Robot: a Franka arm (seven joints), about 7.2 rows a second.
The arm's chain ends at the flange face. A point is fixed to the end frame.
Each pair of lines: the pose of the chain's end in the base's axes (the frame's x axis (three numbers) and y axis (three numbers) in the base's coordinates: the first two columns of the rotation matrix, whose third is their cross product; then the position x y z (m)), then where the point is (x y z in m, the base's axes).
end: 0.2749 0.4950 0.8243 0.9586 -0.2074 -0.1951 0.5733 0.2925 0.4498
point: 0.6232 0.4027 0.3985
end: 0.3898 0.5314 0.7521 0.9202 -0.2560 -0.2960 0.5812 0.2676 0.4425
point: 0.6279 0.3726 0.3787
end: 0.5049 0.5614 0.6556 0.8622 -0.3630 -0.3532 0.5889 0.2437 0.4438
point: 0.6371 0.3378 0.3657
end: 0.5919 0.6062 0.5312 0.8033 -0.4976 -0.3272 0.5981 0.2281 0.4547
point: 0.6498 0.3034 0.3602
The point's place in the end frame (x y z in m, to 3 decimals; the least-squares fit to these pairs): 0.026 0.035 0.124
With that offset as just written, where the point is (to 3 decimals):
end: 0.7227 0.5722 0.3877 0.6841 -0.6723 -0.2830 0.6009 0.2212 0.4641
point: 0.656 0.271 0.355
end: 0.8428 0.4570 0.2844 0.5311 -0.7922 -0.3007 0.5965 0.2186 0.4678
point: 0.648 0.253 0.352
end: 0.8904 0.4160 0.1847 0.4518 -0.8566 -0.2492 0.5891 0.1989 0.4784
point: 0.635 0.218 0.357
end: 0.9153 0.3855 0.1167 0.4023 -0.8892 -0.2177 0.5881 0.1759 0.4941
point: 0.628 0.185 0.369
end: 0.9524 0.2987 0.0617 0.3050 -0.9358 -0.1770 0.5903 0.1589 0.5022
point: 0.626 0.157 0.376
